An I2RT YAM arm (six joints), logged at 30 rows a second.
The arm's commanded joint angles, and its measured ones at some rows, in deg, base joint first. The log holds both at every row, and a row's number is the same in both.
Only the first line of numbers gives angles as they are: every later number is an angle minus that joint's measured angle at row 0.
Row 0, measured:
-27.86, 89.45, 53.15, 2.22, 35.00, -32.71
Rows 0 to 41, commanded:
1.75, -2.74, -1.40, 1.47, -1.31, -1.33
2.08, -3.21, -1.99, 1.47, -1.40, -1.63
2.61, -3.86, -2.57, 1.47, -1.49, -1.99
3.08, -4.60, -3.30, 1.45, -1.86, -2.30
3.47, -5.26, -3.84, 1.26, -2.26, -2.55
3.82, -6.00, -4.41, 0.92, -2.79, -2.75
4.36, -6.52, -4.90, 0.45, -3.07, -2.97
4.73, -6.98, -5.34, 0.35, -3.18, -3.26
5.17, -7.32, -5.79, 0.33, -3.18, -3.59
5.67, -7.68, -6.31, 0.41, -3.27, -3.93
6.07, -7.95, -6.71, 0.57, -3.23, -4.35
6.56, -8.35, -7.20, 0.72, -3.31, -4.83
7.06, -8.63, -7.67, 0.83, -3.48, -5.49
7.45, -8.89, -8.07, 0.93, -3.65, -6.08
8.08, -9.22, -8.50, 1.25, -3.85, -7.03
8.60, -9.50, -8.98, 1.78, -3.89, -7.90
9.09, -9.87, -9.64, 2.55, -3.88, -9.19
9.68, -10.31, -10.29, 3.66, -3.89, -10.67
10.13, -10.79, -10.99, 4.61, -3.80, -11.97
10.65, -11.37, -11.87, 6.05, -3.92, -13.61
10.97, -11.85, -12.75, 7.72, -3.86, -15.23
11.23, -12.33, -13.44, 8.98, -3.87, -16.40
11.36, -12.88, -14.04, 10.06, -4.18, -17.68
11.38, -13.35, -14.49, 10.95, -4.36, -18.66
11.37, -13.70, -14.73, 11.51, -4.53, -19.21
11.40, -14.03, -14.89, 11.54, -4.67, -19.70
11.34, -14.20, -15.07, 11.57, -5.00, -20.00
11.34, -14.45, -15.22, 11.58, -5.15, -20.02
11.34, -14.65, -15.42, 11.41, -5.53, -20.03
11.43, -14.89, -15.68, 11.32, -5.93, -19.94
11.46, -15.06, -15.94, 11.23, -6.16, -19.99
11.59, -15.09, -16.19, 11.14, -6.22, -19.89
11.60, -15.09, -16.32, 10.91, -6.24, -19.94
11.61, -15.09, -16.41, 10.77, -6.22, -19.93
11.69, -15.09, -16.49, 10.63, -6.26, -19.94
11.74, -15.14, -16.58, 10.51, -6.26, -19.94
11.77, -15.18, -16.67, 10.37, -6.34, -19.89
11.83, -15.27, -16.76, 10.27, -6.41, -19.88
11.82, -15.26, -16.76, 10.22, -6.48, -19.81
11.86, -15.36, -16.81, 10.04, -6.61, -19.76
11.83, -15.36, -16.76, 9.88, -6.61, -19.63
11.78, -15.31, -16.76, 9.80, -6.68, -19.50
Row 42, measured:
11.43, -14.23, -16.33, 9.27, -5.96, -19.39
